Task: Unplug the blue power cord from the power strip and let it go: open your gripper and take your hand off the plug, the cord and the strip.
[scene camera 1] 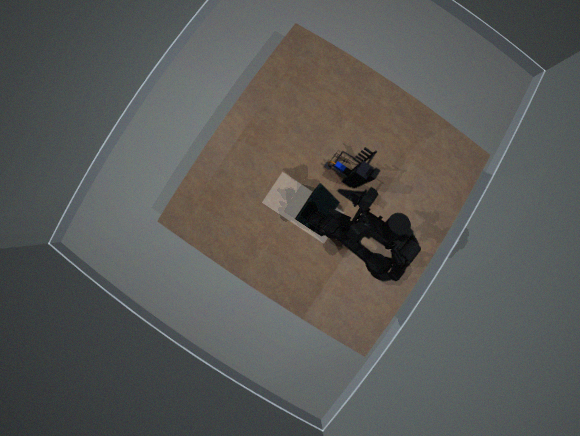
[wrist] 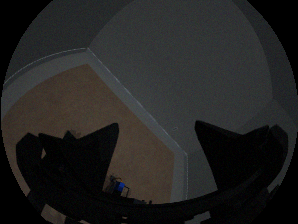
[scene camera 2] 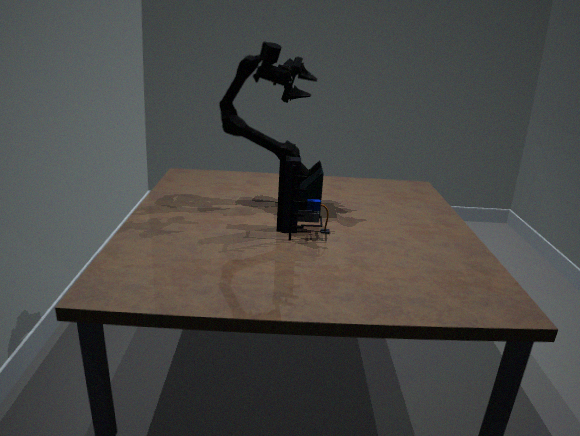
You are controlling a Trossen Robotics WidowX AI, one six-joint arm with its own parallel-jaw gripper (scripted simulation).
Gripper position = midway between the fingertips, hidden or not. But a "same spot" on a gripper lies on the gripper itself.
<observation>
My gripper shows in scene camera 1 (333,199), in the wrist view and in scene camera 2. One and the same spot on my gripper: (scene camera 2: 294,93) is (wrist: 95,181).
</observation>
